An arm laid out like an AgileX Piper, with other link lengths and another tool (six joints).
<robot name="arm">
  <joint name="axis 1" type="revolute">
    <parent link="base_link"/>
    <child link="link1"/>
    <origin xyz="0 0 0.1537"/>
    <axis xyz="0 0 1"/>
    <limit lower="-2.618" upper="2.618"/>
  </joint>
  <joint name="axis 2" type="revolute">
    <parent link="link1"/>
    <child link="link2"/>
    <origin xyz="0 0 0" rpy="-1.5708 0 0"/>
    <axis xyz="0 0 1"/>
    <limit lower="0" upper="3.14"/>
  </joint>
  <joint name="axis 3" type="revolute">
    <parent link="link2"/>
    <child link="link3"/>
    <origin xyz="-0.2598 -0.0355 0"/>
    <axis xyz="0 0 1"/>
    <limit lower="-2.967" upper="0"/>
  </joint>
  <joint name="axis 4" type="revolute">
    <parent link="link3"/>
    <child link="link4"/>
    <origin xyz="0.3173 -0.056 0" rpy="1.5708 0 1.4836"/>
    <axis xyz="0 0 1"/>
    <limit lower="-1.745" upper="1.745"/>
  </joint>
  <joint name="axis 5" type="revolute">
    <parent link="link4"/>
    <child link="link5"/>
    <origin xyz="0 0 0" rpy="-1.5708 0 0"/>
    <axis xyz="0 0 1"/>
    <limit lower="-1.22" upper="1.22"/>
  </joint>
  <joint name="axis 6" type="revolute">
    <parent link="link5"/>
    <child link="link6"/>
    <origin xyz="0 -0.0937 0" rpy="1.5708 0 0"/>
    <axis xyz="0 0 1"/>
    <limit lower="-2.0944" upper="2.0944"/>
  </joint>
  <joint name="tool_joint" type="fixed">
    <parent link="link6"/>
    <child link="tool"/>
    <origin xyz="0.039 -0.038 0.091" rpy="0 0.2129 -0.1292"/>
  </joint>
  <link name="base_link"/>
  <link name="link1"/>
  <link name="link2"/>
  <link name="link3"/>
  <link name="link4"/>
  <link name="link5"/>
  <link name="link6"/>
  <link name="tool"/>
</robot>
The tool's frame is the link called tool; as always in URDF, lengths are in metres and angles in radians.
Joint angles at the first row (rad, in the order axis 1, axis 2, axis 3, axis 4, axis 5, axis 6):
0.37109, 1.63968, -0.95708, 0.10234, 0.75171, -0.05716
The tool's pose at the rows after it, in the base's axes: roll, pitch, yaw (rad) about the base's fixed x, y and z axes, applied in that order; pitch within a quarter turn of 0, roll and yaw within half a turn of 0; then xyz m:
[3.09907 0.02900 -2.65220 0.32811 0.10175 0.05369]
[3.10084 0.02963 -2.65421 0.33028 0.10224 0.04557]
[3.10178 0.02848 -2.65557 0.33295 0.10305 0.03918]
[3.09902 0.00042 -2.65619 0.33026 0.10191 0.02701]
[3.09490 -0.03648 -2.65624 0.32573 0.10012 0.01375]
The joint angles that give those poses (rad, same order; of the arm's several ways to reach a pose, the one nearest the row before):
0.37109, 1.66806, -0.95878, 0.10616, 0.71582, -0.05717
0.37109, 1.69215, -0.95877, 0.10602, 0.69075, -0.05716
0.37108, 1.71604, -0.96519, 0.10603, 0.67423, -0.05717
0.37109, 1.75126, -0.96519, 0.10603, 0.66715, -0.05716
0.37108, 1.78995, -0.96515, 0.10603, 0.66554, -0.05717

